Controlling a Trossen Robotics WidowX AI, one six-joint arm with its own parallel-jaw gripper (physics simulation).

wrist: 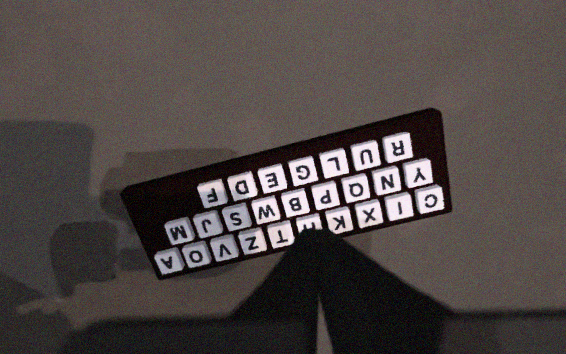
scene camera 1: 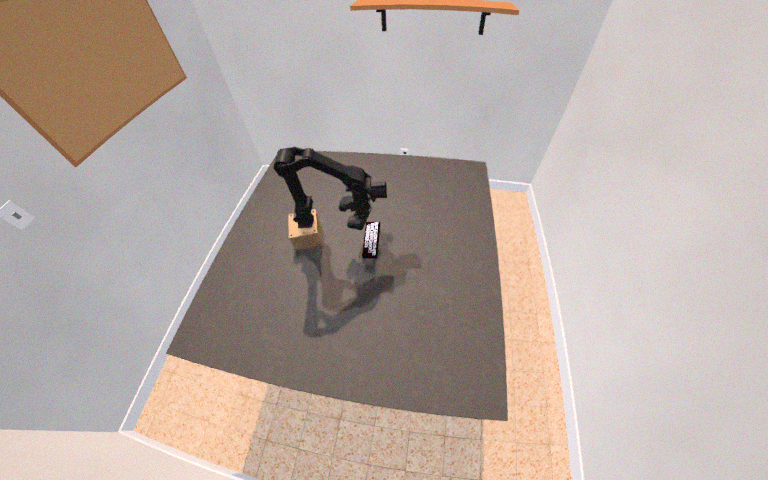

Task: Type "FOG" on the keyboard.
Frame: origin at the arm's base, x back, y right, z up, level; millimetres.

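Seen in the pictures: gripper, fingertip midpoint: (wrist: 314, 241) (scene camera 1: 364, 222); arm's base, link origin: (scene camera 1: 305, 221).
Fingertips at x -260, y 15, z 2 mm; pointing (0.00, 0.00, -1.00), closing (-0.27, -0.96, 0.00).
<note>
Offsets run from my fingertips to a thing's top centre. Level surfaces: height alone.
A dark keyboard {dx -23, dy +14, dz -88 mm} (scene camera 1: 370, 240) (wrist: 165, 200) with white letter keys lies on the dark grey table top, slanted and upside down in the wrist view. The F key {dx -3, dy +55, dz -88 mm} (wrist: 212, 194) is at the left end of the row farthest from my fingers, and the G key {dx -6, dy +0, dz -88 mm} (wrist: 303, 171) is near the middle of that row. The O key {dx -39, dy +79, dz -88 mm} (wrist: 196, 257) is second from the left in the nearest row. My gripper (wrist: 314, 241) is shut and empty, raised above the keyboard. Its tips partly cover a key between T and K in the wrist view. In the scene view the fingertips are hard to make out.
The arm stands on a wooden block (scene camera 1: 305, 238) on the dark grey table top {dz -105 mm} (scene camera 1: 430, 339), left of the keyboard. Arm shadows fall on the table top and on part of the keyboard. A wall shelf (scene camera 1: 434, 6) is high on the back wall.
</note>
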